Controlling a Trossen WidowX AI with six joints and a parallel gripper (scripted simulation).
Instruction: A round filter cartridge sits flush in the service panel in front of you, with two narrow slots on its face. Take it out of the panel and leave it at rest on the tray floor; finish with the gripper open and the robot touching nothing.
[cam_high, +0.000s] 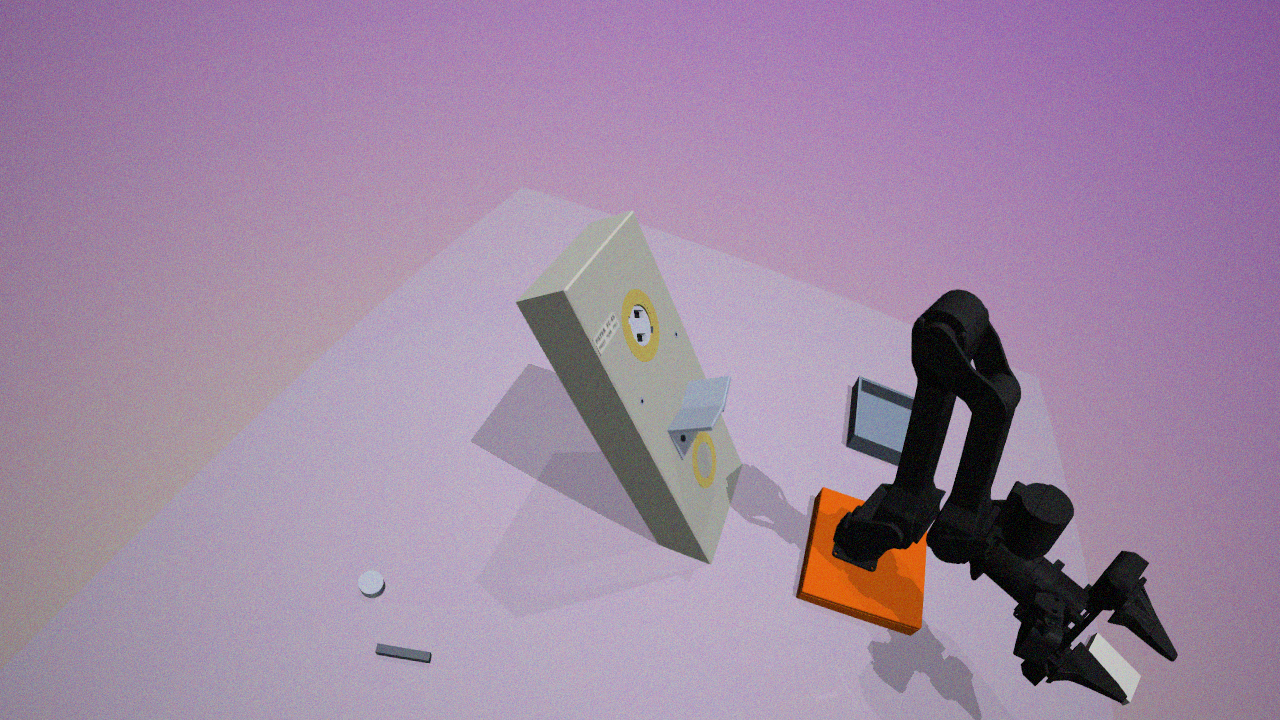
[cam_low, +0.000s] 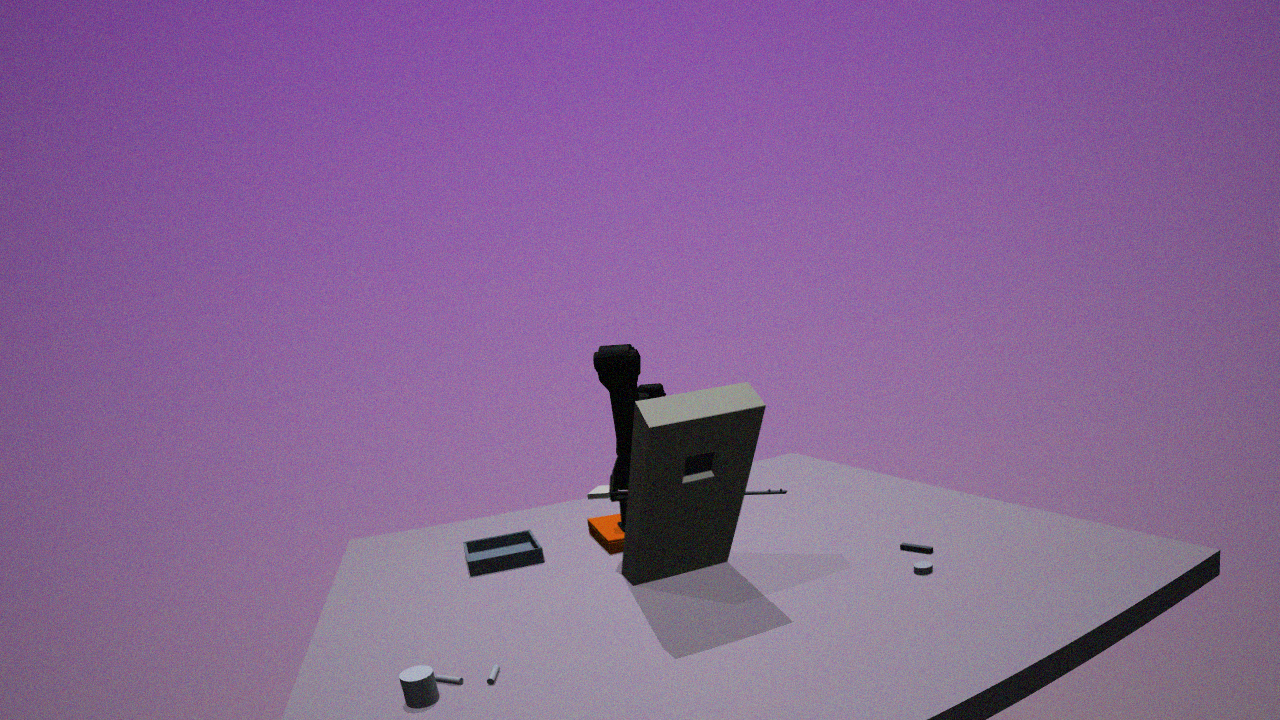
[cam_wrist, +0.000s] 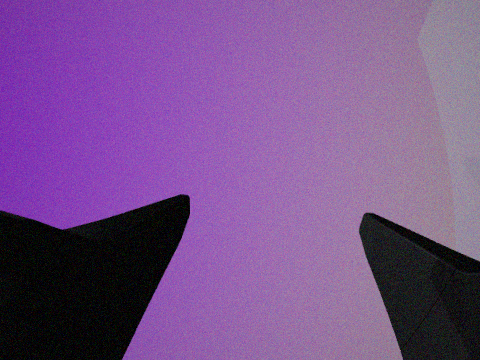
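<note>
Now: gripper tip 650 mm short of the grey round filter cartridge, 150 mm to the left of it and 20 mm below it. Round my gripper tip: grey tray (240 mm ahead, 460 mm to the right, 220 mm below); then shelf (550 mm ahead, 150 mm to the right, 70 mm below); then white block (180 mm behind, 160 mm to the right, 220 mm below).
</note>
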